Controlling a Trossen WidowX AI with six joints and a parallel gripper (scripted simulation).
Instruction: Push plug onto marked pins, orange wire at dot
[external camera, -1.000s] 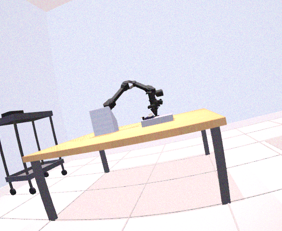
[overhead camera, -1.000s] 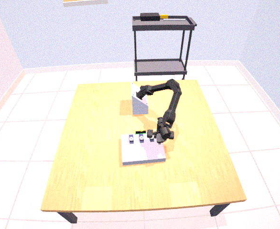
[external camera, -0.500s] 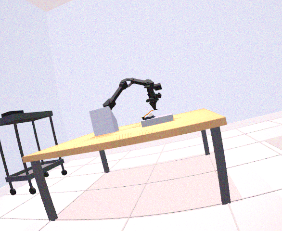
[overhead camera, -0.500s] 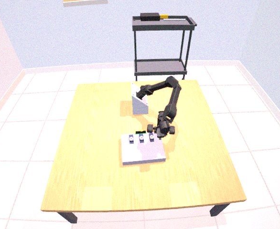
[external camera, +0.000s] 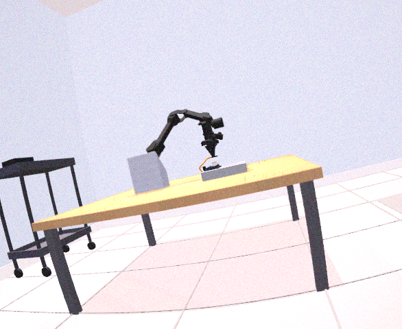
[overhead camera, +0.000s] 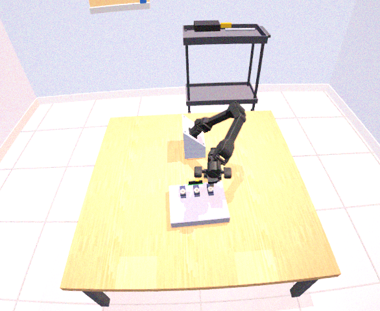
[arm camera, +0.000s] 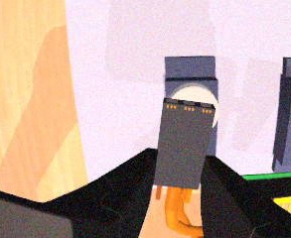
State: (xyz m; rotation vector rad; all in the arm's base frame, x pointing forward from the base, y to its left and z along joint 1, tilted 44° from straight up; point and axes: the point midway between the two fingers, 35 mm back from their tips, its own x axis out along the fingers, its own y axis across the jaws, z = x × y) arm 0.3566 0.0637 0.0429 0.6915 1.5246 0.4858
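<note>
My gripper tip is now 60 mm past the yellow band, 70 mm to the left of it and 40 mm above it. From my gripper tip the other things lie so: pale holder plate 100 mm ahead, 80 mm to the right, 90 mm below; then dark dot 60 mm behind, 80 mm to the right, 40 mm below.
</note>
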